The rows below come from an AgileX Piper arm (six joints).
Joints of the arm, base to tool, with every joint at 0 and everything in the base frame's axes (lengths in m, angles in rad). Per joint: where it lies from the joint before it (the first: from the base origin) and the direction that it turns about. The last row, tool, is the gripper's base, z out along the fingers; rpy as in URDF.
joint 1: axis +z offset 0 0 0.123
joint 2: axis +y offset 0 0 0
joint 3: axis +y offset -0.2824 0 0.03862
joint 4: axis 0.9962 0 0.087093 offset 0.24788 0 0.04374
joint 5: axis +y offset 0 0 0
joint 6: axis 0.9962 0 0.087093 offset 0.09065 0 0.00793
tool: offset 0 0 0 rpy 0 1.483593 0
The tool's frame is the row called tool.
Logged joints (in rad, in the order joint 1, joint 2, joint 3, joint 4, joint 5, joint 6), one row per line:
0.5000, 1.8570, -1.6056, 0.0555, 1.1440, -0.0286
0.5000, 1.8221, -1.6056, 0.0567, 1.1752, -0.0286
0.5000, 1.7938, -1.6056, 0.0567, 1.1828, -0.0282
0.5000, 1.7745, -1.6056, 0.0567, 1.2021, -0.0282
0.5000, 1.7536, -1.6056, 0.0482, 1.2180, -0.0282
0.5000, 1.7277, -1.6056, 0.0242, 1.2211, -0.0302
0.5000, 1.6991, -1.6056, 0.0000, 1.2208, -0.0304
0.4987, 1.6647, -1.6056, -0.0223, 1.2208, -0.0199
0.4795, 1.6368, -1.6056, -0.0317, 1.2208, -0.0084
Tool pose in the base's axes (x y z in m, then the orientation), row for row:
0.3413, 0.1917, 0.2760, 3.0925, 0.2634, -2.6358
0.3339, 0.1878, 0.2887, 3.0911, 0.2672, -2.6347
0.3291, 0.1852, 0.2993, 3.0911, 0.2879, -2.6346
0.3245, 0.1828, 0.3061, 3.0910, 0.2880, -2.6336
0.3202, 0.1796, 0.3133, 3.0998, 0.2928, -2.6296
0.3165, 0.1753, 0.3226, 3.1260, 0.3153, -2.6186
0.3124, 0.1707, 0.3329, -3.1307, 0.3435, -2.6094
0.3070, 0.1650, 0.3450, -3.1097, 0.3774, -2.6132
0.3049, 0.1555, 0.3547, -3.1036, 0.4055, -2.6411
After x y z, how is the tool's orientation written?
As angles about the fixed x, y, z axes (roll, pitch, yaw), in radians.
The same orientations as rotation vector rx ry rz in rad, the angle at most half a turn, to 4 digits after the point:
-0.7333, 2.7998, 0.1647
-0.7343, 2.7960, 0.1681
-0.7300, 2.7760, 0.1745
-0.7314, 2.7756, 0.1749
-0.7338, 2.7687, 0.1649
-0.7370, 2.7404, 0.1380
-0.7351, 2.7071, 0.1132
-0.7146, 2.6737, 0.0954
-0.6677, 2.6555, 0.0890

